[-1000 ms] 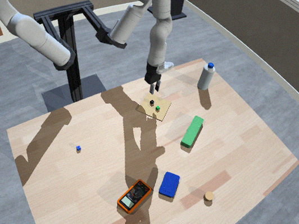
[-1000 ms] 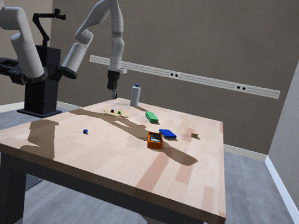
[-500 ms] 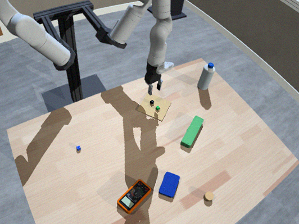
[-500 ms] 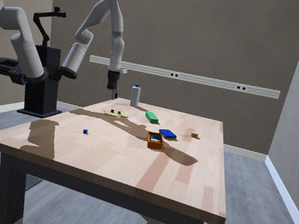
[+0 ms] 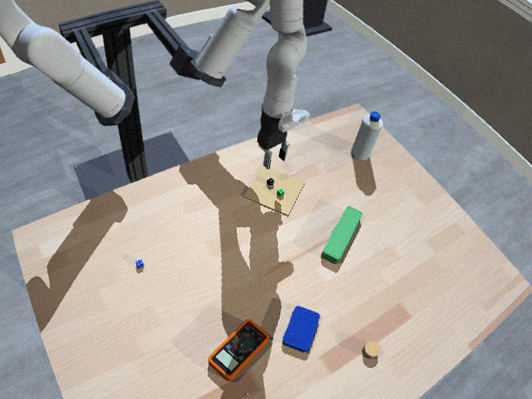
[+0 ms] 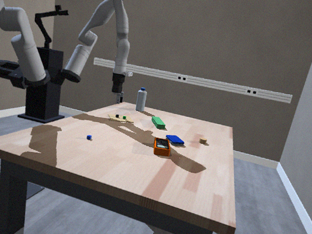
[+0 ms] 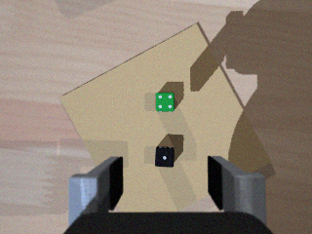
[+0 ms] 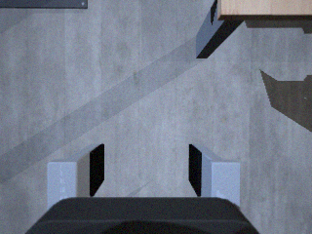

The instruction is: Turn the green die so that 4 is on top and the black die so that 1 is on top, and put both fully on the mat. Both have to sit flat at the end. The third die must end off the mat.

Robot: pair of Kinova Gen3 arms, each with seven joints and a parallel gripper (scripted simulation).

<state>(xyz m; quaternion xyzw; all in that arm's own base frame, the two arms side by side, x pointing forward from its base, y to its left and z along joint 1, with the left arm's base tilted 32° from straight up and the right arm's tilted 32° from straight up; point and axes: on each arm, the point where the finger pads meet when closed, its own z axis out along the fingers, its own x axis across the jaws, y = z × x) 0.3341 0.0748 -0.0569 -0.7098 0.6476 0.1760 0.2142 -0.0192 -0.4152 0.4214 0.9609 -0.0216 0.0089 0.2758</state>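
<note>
Right now my left hand is 10 cm above the black die. From my left hand the other things lie so: green die (5 cm ahead, 10 cm below); pale yellow square mat (2 cm ahead, 11 cm below); bottle (4 cm ahead, 35 cm to the left, 3 cm below).
</note>
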